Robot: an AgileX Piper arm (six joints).
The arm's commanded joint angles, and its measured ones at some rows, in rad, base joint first. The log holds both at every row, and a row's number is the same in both.
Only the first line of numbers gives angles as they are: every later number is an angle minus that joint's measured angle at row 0.
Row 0, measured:
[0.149, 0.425, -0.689, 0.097, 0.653, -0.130]
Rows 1 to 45, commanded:
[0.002, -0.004, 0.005, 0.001, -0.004, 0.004]
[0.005, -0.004, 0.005, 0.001, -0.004, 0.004]
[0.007, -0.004, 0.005, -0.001, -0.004, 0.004]
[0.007, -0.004, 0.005, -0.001, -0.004, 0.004]
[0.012, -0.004, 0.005, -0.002, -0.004, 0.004]
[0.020, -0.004, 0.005, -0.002, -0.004, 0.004]
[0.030, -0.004, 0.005, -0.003, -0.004, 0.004]
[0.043, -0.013, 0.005, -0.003, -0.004, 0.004]
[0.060, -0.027, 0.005, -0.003, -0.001, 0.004]
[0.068, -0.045, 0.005, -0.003, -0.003, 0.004]
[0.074, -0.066, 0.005, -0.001, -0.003, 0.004]
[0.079, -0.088, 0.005, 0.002, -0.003, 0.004]
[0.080, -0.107, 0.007, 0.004, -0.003, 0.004]
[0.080, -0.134, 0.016, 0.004, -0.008, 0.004]
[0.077, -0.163, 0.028, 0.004, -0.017, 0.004]
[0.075, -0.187, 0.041, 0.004, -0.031, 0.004]
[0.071, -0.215, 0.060, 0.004, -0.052, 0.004]
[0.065, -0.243, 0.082, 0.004, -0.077, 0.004]
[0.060, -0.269, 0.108, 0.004, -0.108, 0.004]
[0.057, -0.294, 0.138, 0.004, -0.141, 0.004]
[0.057, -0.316, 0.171, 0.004, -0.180, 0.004]
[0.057, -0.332, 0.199, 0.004, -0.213, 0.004]
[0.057, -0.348, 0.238, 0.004, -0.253, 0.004]
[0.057, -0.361, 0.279, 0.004, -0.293, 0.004]
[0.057, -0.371, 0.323, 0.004, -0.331, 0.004]
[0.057, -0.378, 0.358, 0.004, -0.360, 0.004]
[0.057, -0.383, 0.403, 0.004, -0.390, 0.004]
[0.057, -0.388, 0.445, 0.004, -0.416, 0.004]
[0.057, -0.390, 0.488, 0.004, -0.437, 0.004]
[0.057, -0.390, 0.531, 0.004, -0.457, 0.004]
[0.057, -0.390, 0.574, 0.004, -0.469, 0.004]
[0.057, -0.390, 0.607, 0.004, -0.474, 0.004]
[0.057, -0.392, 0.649, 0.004, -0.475, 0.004]
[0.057, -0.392, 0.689, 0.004, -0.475, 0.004]
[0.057, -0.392, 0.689, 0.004, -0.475, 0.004]
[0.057, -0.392, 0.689, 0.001, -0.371, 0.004]
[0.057, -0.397, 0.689, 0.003, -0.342, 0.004]
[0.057, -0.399, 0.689, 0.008, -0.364, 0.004]
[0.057, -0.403, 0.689, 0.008, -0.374, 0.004]
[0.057, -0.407, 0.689, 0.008, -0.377, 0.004]
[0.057, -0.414, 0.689, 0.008, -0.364, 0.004]
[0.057, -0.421, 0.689, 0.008, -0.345, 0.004]
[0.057, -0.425, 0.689, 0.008, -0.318, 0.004]
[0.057, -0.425, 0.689, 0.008, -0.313, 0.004]
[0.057, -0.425, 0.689, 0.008, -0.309, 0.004]
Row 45, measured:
[0.062, -0.414, 0.687, 0.006, -0.345, 0.000]
